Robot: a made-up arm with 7 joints.
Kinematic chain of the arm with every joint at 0, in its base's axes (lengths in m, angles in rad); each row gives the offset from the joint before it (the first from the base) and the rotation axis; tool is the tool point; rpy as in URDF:
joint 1: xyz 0 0 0.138 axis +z
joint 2: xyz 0 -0.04 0.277 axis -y
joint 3: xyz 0 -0.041 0.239 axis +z
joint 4: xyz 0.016 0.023 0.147 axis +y
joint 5: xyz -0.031 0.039 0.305 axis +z
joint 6: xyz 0 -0.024 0.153 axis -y
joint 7: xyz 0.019 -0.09 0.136 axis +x
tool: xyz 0 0 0 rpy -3.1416 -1.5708 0
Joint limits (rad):
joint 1: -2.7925..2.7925
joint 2: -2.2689..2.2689
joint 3: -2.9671..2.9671
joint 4: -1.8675..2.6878
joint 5: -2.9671..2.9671
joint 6: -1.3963..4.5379
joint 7: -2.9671..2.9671
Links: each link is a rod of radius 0.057 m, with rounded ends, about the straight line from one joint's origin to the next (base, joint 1, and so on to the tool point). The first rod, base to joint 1, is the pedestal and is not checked.
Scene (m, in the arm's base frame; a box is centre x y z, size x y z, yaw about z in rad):
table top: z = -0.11
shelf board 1: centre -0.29 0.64 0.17 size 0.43 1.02 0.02 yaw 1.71
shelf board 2: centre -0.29 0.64 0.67 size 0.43 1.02 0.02 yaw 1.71
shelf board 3: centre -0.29 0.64 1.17 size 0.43 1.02 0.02 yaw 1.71
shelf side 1: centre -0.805 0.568 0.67 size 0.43 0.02 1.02 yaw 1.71
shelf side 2: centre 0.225 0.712 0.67 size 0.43 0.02 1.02 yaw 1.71
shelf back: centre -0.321 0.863 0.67 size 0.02 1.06 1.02 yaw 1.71
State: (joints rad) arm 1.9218 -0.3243 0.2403 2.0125 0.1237 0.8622 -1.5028
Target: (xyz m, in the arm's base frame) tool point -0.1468 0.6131 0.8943
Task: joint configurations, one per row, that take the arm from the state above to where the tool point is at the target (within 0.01 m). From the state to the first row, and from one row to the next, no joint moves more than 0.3 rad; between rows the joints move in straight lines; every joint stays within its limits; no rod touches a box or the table.
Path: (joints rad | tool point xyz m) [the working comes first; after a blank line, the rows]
Joints at the target: 1.8925 -0.1222 0.1415 1.4923 0.0159 0.8894 -1.5028
Straight joint move there: touches shelf board 2.

1: 1.9311 -0.1021 0.4293 2.2376 0.3038 1.0117 -1.5028 | -0.2316 0.4495 0.4888
2: 1.9405 0.1201 0.6184 2.4627 0.4839 1.1612 -1.5028 | -0.2151 0.3286 0.4867
3: 1.9498 0.3424 0.8074 2.6878 0.6640 1.3107 -1.5028 | -0.1579 0.2380 0.4646
4: 1.8964 0.5000 0.5647 2.4115 0.4290 1.1912 -1.5028 | -0.1794 0.2973 0.6634
5: 1.8430 0.6577 0.3220 2.1351 0.1940 1.0716 -1.5028 | -0.1005 0.2827 0.8943
6: 1.8595 0.3978 0.2618 1.9208 0.1346 1.0109 -1.5028 | -0.1183 0.3851 0.9219
7: 1.8760 0.1378 0.2017 1.7066 0.0753 0.9501 -1.5028 | -0.1331 0.4983 0.9224
8: 1.8925 -0.1222 0.1415 1.4923 0.0159 0.8894 -1.5028 | -0.1469 0.6131 0.8943

